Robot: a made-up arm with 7 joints.
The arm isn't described. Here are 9 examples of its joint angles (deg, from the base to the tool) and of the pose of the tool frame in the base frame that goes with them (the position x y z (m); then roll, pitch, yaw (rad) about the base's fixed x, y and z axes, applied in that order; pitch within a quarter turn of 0, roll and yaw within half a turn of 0).
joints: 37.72 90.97 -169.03 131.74 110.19 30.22 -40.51
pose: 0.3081 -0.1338 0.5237 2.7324 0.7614 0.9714
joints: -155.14 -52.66 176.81 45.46 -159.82 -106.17 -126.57
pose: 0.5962 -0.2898 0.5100 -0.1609 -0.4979 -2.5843
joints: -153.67 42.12 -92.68 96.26 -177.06 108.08 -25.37
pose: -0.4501 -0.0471 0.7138 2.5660 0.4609 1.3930
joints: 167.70 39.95 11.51 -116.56 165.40 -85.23 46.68
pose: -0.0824 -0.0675 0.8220 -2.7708 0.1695 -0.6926
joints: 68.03 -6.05 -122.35 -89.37 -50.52 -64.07 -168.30
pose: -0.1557 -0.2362 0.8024 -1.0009 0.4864 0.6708
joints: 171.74 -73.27 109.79 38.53 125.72 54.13 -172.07
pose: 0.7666 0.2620 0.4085 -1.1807 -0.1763 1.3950
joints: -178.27 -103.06 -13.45 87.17 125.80 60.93 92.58
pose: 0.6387 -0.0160 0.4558 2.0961 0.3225 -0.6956
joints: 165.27 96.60 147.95 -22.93 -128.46 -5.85 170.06
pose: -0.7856 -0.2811 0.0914 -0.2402 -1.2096 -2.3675
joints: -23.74 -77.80 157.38 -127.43 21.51 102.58 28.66
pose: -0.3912 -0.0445 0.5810 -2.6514 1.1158 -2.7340
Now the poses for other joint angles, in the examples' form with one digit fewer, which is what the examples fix.
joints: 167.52 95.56 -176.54 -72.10 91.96 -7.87 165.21
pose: -0.595 -0.103 -0.096 0.261 -0.140 1.544
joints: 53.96 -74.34 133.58 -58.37 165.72 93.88 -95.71
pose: -0.161 0.560 0.605 -1.435 0.684 1.237
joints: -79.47 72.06 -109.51 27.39 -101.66 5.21 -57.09
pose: 0.008 0.793 0.588 2.097 -0.172 0.178
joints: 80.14 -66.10 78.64 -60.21 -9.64 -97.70 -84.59
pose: 0.136 0.613 0.461 -0.186 -0.932 -0.751
